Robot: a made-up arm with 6 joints. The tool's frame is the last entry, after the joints. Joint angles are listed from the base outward. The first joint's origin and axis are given. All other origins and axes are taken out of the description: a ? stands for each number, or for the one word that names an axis. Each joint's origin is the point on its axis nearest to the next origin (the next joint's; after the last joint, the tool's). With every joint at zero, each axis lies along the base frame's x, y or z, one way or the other. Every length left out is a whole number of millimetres.
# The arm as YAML. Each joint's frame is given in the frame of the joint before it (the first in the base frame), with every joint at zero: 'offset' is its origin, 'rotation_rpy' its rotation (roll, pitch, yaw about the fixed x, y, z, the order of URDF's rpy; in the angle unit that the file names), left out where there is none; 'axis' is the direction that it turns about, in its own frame. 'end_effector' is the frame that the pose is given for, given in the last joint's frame.
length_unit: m
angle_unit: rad
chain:
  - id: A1
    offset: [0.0, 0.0, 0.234]
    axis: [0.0, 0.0, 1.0]
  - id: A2
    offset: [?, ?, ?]
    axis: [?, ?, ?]
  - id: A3
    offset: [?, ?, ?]
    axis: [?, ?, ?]
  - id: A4
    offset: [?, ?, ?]
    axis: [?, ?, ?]
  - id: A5
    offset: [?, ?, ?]
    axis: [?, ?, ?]
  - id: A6
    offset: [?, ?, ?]
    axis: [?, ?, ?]
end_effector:
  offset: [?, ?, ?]
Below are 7 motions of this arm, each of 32 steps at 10 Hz.
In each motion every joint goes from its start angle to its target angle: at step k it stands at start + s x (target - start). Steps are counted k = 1, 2, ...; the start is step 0. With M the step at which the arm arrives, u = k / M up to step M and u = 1 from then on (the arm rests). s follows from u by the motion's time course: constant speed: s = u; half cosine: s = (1 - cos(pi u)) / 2; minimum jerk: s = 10 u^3 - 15 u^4 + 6 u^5.
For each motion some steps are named. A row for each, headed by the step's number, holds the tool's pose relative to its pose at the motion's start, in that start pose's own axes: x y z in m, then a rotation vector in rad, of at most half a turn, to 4 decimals.
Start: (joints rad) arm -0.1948 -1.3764 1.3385 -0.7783 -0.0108 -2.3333
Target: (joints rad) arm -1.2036 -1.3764 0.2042 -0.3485 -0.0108 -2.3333
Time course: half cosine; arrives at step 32
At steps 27, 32:
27: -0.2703 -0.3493 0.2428 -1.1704 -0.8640 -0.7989
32: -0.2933 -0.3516 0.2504 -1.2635 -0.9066 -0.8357

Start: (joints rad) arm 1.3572 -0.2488 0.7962 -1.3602 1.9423 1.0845
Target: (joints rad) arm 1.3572 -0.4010 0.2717 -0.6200 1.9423 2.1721
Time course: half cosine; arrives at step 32
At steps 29, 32:
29: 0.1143 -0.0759 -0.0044 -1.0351 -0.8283 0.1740
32: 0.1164 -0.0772 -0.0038 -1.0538 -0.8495 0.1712

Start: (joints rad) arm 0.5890 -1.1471 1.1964 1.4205 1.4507 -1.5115
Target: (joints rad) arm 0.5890 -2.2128 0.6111 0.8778 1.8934 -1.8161
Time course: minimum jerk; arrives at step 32
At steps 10, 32:
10: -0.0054 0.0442 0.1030 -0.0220 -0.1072 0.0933
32: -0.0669 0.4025 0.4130 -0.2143 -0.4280 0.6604

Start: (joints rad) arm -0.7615 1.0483 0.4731 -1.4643 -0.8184 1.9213
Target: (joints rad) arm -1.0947 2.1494 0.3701 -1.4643 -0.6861 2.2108
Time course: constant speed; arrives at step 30
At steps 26, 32:
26: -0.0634 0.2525 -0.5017 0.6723 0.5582 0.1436
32: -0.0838 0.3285 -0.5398 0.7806 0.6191 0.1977

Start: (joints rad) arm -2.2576 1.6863 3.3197 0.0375 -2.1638 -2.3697
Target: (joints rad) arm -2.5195 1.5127 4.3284 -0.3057 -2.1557 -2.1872
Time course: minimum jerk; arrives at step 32
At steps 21, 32:
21: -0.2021 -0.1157 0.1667 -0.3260 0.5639 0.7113
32: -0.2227 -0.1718 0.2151 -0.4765 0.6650 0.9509

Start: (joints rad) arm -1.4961 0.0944 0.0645 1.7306 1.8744 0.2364
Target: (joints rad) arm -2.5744 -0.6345 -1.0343 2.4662 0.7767 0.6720
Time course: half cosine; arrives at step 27
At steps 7, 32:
7: -0.0260 0.0185 0.0545 0.0462 0.2903 0.1665
32: 0.0481 0.2218 0.2897 0.4869 1.2434 1.3606

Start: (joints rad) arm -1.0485 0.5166 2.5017 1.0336 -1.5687 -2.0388
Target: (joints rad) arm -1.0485 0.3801 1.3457 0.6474 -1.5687 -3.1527
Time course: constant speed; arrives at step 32
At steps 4, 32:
4: 0.0286 0.0005 -0.0405 0.0314 0.0069 -0.0830
32: 0.2136 -0.1671 -0.2236 0.2971 -0.3923 -0.6430

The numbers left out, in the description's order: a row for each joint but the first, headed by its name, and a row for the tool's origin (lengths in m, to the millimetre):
A2: xyz 0.0 0.0 0.0, axis 0.0 1.0 0.0
A3: xyz 0.0 0.0 0.422, axis 0.0 -1.0 0.0
A4: xyz 0.354 0.0 0.0, axis -1.0 0.0 0.0
A5: xyz 0.0 -0.15 0.0, axis 0.0 -1.0 0.0
A6: xyz 0.0 0.0 0.0, axis -1.0 0.0 0.0
tool: xyz 0.0 0.0 0.0

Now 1 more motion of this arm.
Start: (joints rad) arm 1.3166 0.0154 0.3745 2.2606 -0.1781 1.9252
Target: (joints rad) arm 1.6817 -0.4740 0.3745 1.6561 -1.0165 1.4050
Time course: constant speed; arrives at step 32
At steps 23, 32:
23: -0.1966 0.2123 -0.0319 1.0657 0.0246 0.5612
32: -0.2711 0.2844 0.0071 1.5028 -0.0352 0.7065

